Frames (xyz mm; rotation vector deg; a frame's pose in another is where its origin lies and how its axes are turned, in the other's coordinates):
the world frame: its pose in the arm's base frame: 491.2 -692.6 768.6 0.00 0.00 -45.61
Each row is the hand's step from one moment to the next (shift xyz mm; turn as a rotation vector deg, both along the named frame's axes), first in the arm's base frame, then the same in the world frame.
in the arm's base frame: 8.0 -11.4 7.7 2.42 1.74 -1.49
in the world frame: 13.7 -2.3 7.7 0.45 2.95 -1.49
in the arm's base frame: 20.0 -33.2 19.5 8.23 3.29 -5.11
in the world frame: 37.7 -8.9 19.5 3.41 8.18 -5.11
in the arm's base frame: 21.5 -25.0 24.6 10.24 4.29 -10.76
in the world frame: 32.9 -2.1 24.6 4.10 10.32 -10.76
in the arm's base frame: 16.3 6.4 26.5 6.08 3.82 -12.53
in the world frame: 6.8 16.1 26.5 1.52 7.02 -12.53
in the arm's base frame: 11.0 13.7 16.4 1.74 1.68 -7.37
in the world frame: -2.1 17.4 16.4 0.02 2.42 -7.37
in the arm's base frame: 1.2 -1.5 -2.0 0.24 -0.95 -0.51
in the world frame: 1.9 -0.2 -2.0 0.85 -0.49 -0.51
